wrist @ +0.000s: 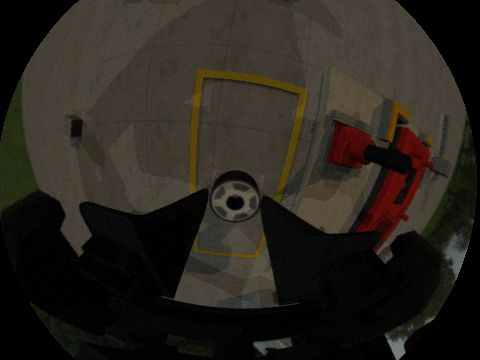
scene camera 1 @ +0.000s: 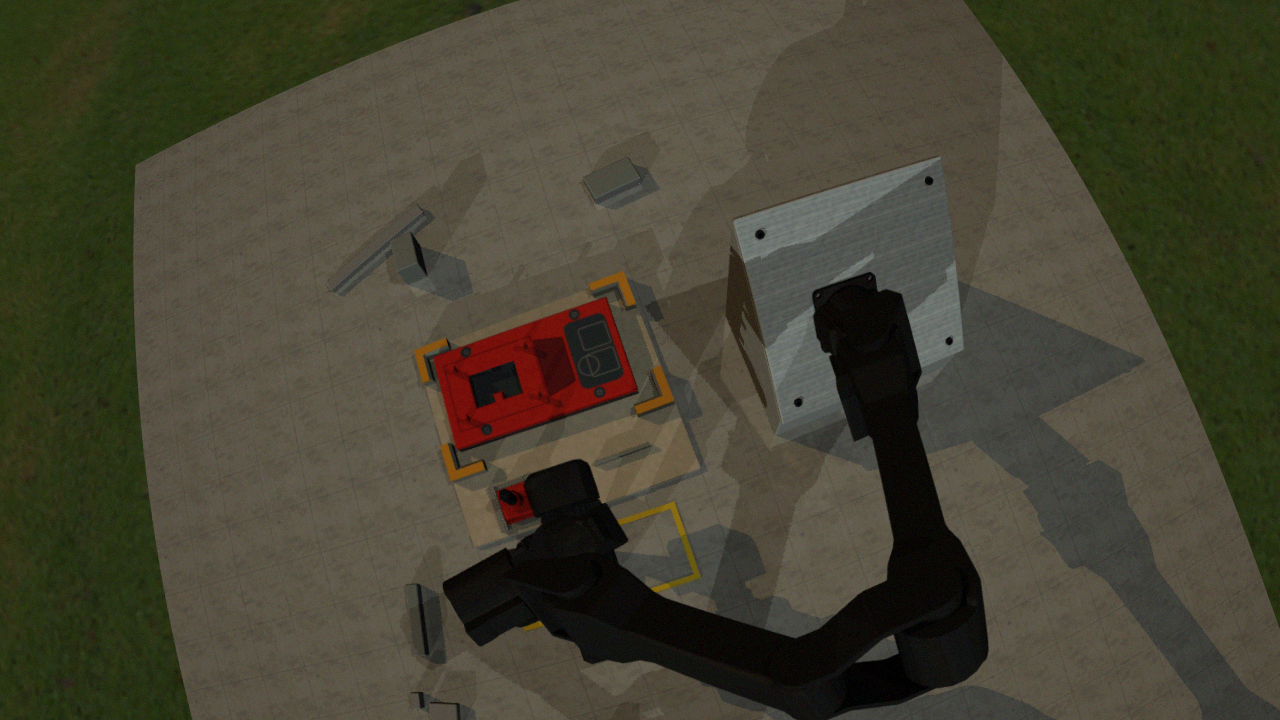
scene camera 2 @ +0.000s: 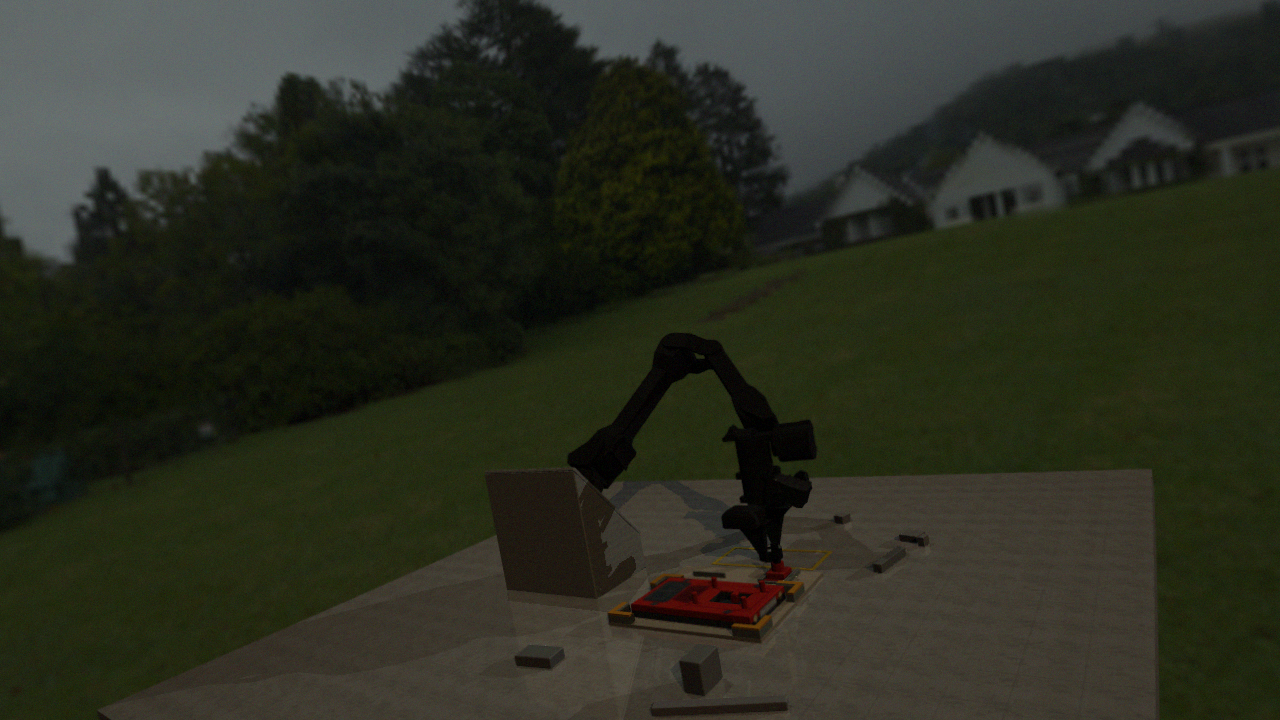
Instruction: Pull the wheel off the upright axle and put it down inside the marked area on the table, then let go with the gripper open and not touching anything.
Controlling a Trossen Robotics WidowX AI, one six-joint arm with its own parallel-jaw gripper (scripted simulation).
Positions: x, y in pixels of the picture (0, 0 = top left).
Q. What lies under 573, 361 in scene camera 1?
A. A red board.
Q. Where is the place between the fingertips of my gripper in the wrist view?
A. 235, 197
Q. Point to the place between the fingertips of my gripper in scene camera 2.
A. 770, 552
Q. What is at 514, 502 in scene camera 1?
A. An axle.
